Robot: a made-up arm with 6 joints. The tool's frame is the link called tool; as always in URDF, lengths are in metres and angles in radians. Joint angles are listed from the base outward.
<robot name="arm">
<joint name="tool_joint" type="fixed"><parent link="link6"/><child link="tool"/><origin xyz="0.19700 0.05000 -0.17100" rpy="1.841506 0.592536 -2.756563"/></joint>
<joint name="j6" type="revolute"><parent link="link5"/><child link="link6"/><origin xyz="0.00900 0.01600 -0.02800"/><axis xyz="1 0 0"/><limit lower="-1.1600" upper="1.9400"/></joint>
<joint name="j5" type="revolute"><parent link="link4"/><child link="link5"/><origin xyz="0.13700 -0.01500 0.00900"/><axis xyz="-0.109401 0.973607 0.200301"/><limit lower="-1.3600" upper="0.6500"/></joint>
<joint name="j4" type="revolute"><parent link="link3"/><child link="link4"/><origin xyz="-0.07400 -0.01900 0.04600"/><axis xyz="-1 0 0"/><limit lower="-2.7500" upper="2.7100"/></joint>
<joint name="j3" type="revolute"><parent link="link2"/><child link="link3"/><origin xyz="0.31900 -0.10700 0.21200"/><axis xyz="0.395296 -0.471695 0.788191"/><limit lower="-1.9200" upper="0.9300"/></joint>
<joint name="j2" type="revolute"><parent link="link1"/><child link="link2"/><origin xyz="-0.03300 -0.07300 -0.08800"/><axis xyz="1 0 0"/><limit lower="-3.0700" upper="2.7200"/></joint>
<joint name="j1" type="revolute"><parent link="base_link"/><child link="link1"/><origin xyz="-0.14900 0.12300 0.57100"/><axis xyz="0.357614 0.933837 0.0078"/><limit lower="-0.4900" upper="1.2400"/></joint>
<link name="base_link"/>
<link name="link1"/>
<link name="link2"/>
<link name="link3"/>
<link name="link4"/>
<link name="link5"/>
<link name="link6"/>
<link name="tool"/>
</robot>
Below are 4 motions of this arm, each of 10 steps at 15 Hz.
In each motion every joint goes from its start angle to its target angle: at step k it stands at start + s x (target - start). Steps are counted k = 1, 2, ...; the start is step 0. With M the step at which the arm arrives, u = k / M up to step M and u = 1 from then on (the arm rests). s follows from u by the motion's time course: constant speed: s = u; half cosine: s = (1 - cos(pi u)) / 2; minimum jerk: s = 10 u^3 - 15 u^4 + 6 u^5.
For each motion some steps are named. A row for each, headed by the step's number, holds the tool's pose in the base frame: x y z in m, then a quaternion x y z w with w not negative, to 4 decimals.
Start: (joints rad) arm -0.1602 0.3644 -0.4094 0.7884 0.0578 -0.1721
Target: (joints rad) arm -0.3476 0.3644 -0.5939 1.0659 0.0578 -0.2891
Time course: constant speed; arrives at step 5
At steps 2, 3, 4, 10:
2: 0.2948 -0.3486 0.5913 0.1570 -0.9590 -0.2240 0.0736
3: 0.2812 -0.3649 0.6218 0.1420 -0.9696 -0.1795 0.0866
4: 0.2663 -0.3793 0.6532 0.1256 -0.9777 -0.1357 0.1000
10: 0.2502 -0.3916 0.6852 0.1078 -0.9833 -0.0925 0.1137

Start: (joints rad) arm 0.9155 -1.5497 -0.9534 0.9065 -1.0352 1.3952
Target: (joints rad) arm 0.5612 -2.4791 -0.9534 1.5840 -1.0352 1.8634
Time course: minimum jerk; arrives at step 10
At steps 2, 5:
2: 0.2378 0.2394 0.1578 0.3920 -0.7443 -0.2835 0.4604
5: 0.2258 0.1971 0.1988 0.3086 -0.7932 -0.0422 0.5233

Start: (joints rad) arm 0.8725 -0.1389 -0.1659 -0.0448 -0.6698 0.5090
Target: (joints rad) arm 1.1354 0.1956 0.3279 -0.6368 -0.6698 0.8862
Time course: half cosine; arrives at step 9
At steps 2, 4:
2: 0.4024 0.0611 0.2081 -0.0704 0.4828 0.8305 0.2686
4: 0.4051 0.0548 0.2177 0.0404 0.3033 0.8745 0.3764

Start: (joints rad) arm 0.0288 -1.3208 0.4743 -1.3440 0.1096 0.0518
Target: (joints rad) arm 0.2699 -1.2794 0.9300 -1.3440 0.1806 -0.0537
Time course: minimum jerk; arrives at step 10
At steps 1, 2, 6, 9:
1: 0.2678 0.4343 0.4228 0.2706 -0.5774 -0.7628 0.1071
2: 0.2593 0.4380 0.4197 0.2664 -0.5695 -0.7683 0.1203
6: 0.1482 0.4744 0.4093 0.2187 -0.4475 -0.8214 0.2778
9: 0.0960 0.4837 0.4227 0.2000 -0.3736 -0.8368 0.3468

